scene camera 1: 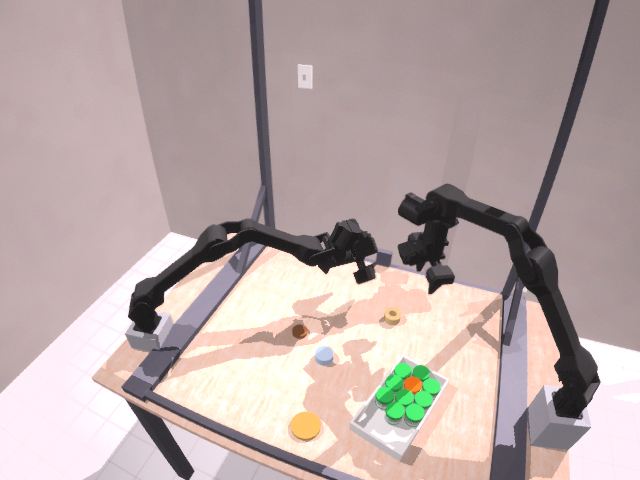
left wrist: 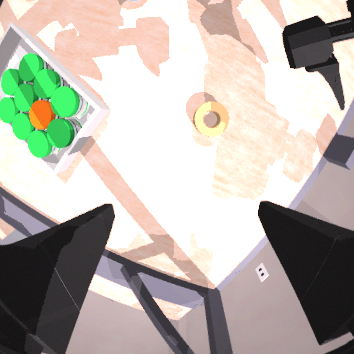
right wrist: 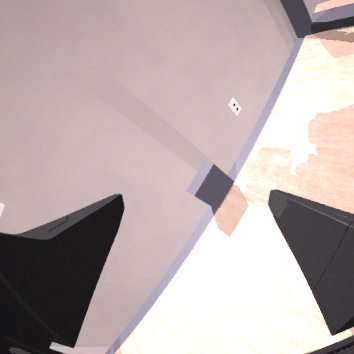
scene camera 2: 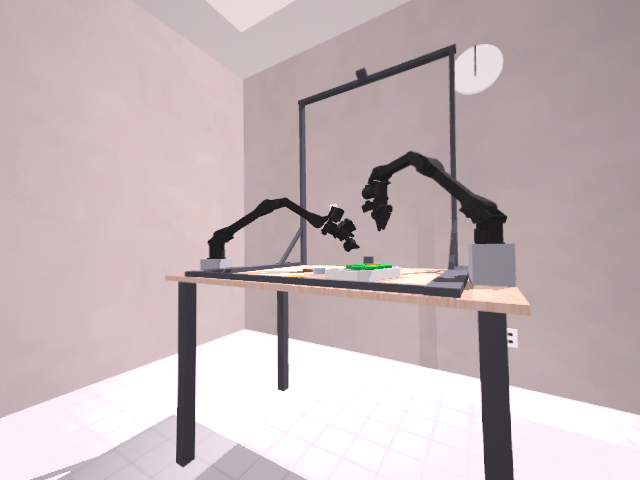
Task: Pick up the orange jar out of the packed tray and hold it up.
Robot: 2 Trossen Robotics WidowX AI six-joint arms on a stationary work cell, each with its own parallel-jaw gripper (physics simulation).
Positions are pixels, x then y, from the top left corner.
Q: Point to a dark frame bar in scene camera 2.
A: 451,283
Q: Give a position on a white tray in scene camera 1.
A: At 373,421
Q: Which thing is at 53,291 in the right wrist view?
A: My right gripper.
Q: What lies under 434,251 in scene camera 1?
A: My left gripper.
